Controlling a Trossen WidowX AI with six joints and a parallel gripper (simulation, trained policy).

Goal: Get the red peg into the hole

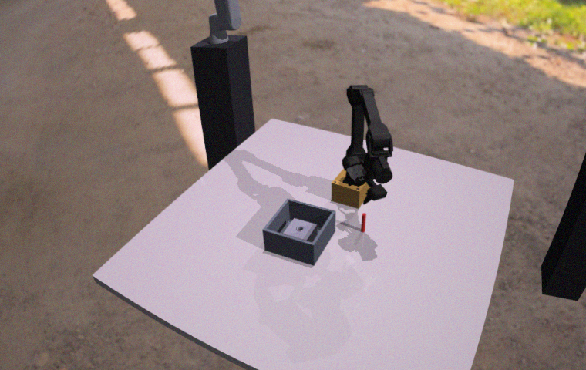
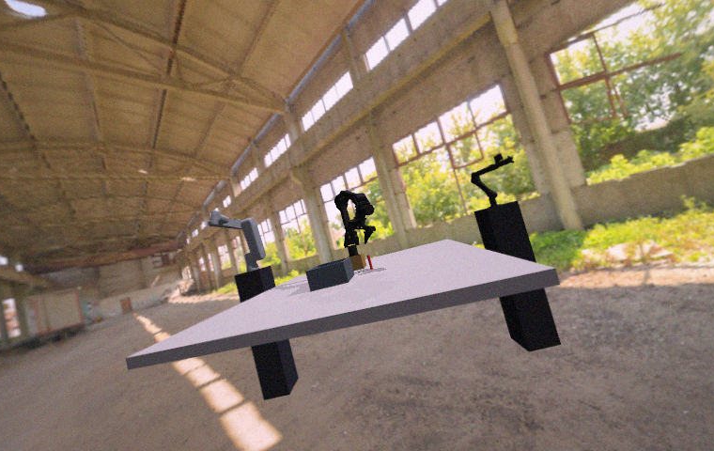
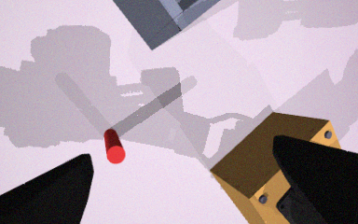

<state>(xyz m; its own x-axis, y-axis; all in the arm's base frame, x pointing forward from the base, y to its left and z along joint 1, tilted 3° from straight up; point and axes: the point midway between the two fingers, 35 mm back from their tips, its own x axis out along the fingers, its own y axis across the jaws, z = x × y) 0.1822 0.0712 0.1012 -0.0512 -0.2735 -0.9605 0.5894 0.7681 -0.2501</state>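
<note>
Now: the red peg 30 mm to the left of my gripper tip and 120 mm below it. From my gripper tip the other things lie so: grey box: 130 mm ahead, 160 mm to the right, 130 mm below; light grey plate: 130 mm ahead, 160 mm to the right, 110 mm below.
</note>
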